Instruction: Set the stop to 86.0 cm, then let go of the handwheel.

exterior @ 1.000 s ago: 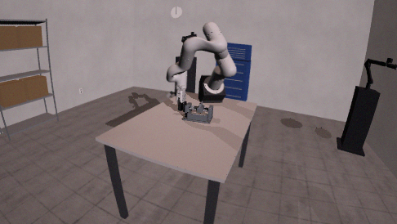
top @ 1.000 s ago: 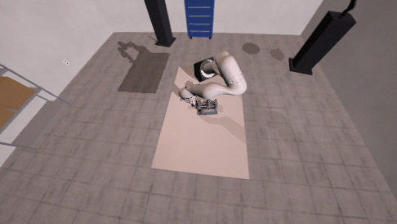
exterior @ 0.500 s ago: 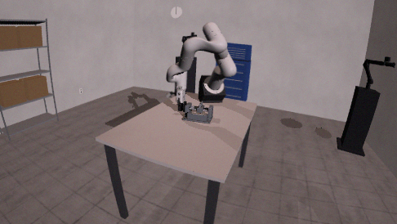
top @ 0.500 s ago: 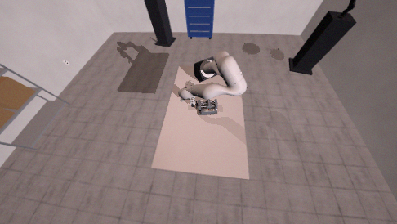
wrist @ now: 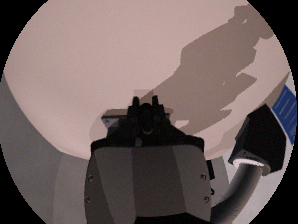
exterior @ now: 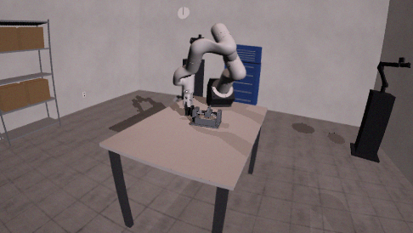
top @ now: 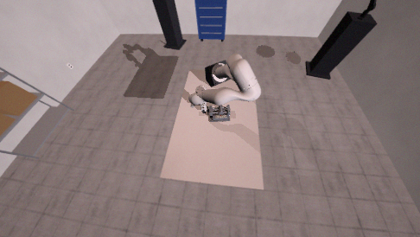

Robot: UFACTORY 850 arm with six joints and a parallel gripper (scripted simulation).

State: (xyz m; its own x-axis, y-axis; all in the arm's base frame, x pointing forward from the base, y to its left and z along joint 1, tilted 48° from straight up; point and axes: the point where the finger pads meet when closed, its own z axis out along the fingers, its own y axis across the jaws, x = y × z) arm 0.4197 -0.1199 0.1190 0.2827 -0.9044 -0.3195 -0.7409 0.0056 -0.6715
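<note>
The thin dark lever is 1 cm to the left of my hand.
</note>
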